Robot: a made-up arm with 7 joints.
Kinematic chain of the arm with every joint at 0, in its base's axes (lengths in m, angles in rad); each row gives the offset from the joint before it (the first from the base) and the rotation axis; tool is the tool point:
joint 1: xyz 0 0 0 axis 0 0.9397 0.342
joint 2: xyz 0 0 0 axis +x
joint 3: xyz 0 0 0 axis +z
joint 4: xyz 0.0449 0 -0.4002 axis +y
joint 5: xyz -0.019 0 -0.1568 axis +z
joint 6: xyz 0 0 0 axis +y
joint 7: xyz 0 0 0 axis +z
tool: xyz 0 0 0
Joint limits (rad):
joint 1: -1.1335..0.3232
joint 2: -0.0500..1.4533
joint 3: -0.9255..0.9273
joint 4: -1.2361..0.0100
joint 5: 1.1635..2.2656
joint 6: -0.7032..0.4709
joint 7: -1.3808..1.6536
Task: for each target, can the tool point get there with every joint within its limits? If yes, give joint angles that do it. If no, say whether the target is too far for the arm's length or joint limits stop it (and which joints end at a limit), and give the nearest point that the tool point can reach.
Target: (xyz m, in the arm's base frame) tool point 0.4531 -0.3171 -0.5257
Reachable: no: too far | nearest point 0.3536 -0.1776 -0.3848 | short by 0.222 m
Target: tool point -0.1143 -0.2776 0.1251
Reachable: no: joint limits stop it (at a limit: joint 1, joint 2, joint 3, joint 4) | nearest point 0.3871 -0.2812 -0.1630 | short by 0.578 m
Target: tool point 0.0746 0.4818 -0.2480
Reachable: yes | joints 0.1532 1.1303 -0.0567 -0.7250 1.4390 -0.2623 -0.1693
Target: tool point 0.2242 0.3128 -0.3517
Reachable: yes | joints -0.1139 0.6773 0.0922 -1.0748 1.7625 -0.0845 -0.7962
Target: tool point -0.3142 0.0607 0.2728
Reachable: no: joint limits stop it (at a limit: joint 1, joint 2, joint 3, joint 4) | nearest point 0.1179 0.4339 0.2309 | short by 0.573 m
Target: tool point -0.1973 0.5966 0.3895
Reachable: no: too far | nearest point 0.1179 0.4339 0.2309 | short by 0.389 m
